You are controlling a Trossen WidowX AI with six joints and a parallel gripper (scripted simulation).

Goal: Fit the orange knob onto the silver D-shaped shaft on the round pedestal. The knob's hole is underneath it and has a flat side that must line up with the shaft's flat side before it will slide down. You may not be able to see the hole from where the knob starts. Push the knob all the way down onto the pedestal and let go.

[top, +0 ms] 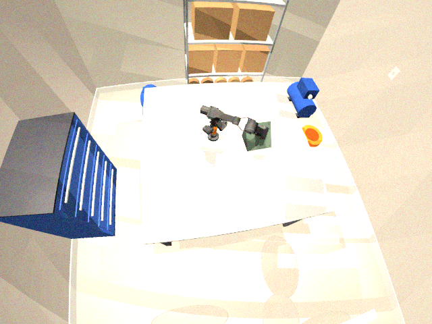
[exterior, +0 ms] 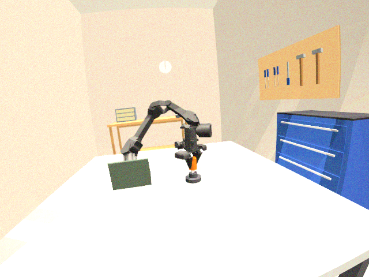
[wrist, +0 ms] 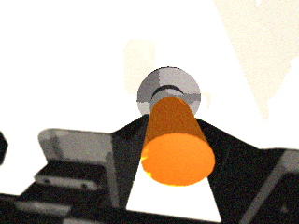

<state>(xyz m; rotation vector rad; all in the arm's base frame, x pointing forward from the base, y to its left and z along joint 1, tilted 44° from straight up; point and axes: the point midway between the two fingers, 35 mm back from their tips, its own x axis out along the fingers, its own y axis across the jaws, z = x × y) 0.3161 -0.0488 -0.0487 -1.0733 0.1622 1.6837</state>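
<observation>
Now: gripper tip 30 mm below the orange knob. Round my gripper tip: round grey pedestal 40 mm below.
</observation>
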